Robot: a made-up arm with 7 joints. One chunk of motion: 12 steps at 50 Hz.
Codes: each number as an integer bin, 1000 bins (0 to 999) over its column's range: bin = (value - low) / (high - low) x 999, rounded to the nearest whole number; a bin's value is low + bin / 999 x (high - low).
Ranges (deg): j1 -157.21..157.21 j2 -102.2..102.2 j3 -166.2..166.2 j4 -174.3..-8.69 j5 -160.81..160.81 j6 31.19..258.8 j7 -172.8..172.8
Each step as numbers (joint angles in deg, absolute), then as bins.
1 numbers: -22.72 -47.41 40.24 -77.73 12.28 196.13 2.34
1 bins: 427 268 620 583 538 724 506
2 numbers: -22.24 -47.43 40.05 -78.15 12.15 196.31 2.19
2 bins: 429 268 620 580 537 725 506
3 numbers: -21.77 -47.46 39.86 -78.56 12.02 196.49 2.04
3 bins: 430 268 619 578 537 726 505
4 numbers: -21.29 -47.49 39.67 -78.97 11.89 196.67 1.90
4 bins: 432 267 619 575 536 726 505
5 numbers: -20.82 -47.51 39.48 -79.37 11.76 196.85 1.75
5 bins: 433 267 618 573 536 727 505
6 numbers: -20.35 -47.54 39.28 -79.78 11.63 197.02 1.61
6 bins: 435 267 618 570 536 728 504
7 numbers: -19.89 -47.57 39.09 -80.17 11.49 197.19 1.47
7 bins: 436 267 617 568 535 729 504
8 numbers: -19.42 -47.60 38.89 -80.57 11.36 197.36 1.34
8 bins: 438 267 616 565 535 729 503
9 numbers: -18.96 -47.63 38.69 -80.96 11.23 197.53 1.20
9 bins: 439 267 616 563 534 730 503
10 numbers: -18.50 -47.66 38.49 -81.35 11.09 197.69 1.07
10 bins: 441 267 615 561 534 731 503
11 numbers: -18.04 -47.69 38.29 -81.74 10.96 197.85 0.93
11 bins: 442 266 615 558 534 731 502
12 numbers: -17.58 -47.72 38.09 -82.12 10.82 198.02 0.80
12 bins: 444 266 614 556 533 732 502
